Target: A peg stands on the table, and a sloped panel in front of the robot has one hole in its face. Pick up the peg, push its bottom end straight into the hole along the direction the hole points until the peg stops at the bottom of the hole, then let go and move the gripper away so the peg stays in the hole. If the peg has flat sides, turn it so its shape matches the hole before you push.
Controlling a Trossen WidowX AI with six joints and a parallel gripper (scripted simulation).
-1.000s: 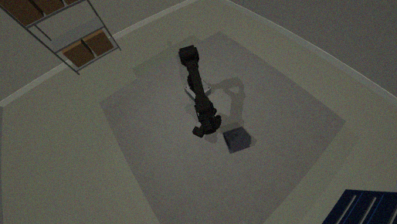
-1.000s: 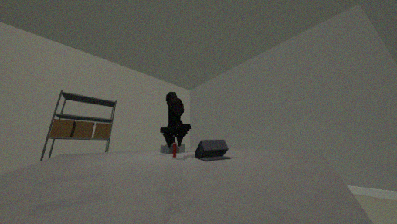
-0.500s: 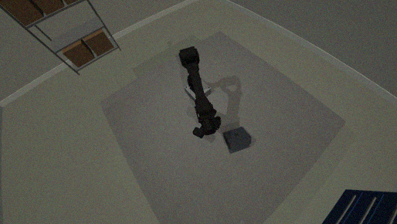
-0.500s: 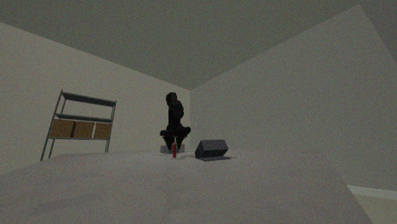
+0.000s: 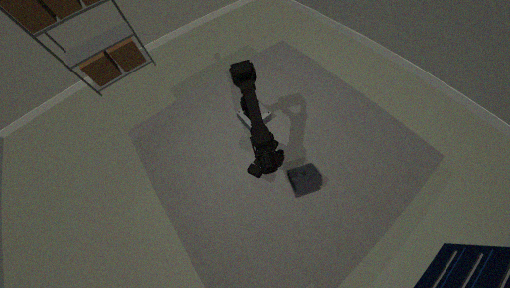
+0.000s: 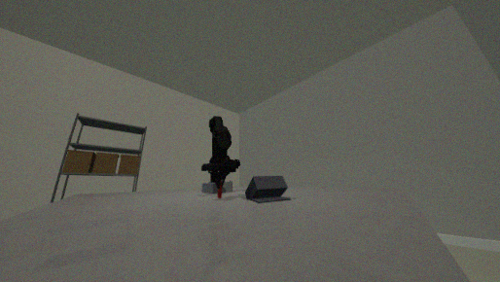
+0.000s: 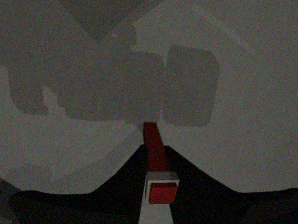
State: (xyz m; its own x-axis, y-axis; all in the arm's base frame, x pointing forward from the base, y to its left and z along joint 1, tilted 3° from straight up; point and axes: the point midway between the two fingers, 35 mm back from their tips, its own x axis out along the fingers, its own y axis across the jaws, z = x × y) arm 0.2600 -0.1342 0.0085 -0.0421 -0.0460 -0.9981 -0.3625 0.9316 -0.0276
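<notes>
My gripper tip is now 180 mm short of the dark sloped panel, 100 mm to the right of it and 10 mm above it. Also, from my gripper tip: red peg (20 mm above).
</notes>
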